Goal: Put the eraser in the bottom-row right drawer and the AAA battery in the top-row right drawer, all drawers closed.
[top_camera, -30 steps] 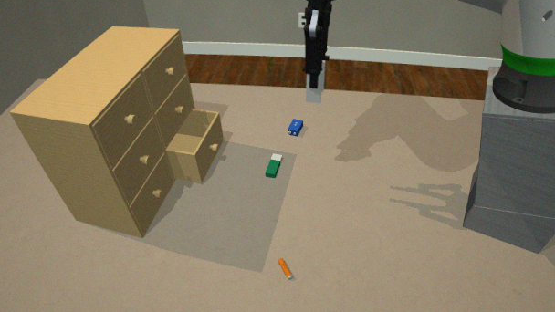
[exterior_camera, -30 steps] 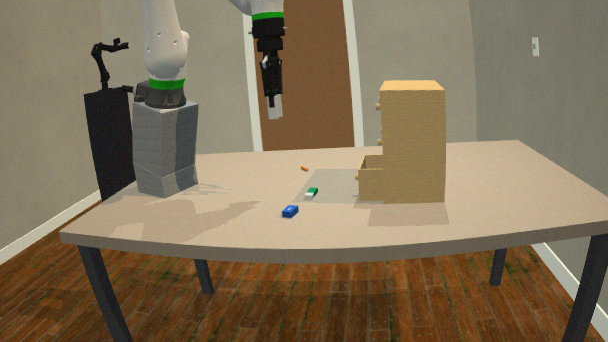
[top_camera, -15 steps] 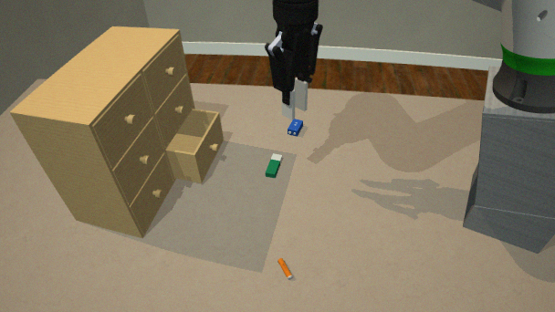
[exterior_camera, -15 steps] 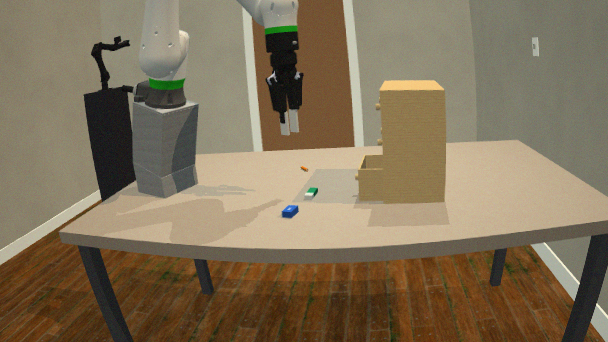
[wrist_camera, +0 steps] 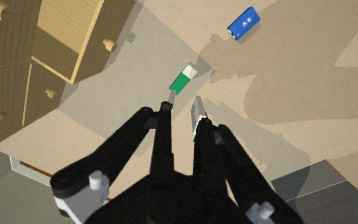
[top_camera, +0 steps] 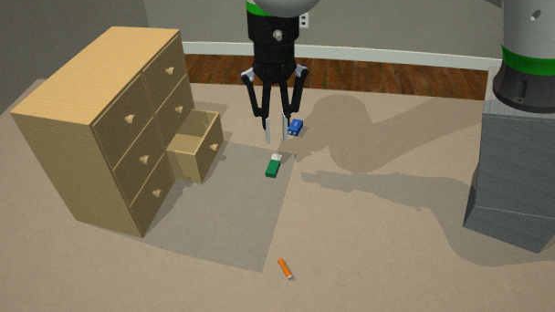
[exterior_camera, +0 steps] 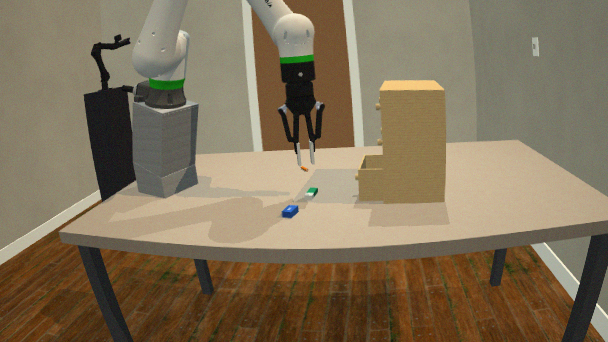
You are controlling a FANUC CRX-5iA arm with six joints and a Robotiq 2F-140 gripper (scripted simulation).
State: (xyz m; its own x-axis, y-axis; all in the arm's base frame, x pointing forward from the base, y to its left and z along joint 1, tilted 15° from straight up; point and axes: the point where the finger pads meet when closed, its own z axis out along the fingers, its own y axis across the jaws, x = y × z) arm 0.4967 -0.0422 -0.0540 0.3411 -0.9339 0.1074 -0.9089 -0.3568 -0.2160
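Now: the white eraser 120 mm below my hand, 10 mm to the right of it and 10 mm ahead of it. Also, from my hand: orange AAA battery: 260 mm to the left, 120 mm below, 60 mm behind; small blue block: 140 mm to the right, 120 mm below, 20 mm behind.
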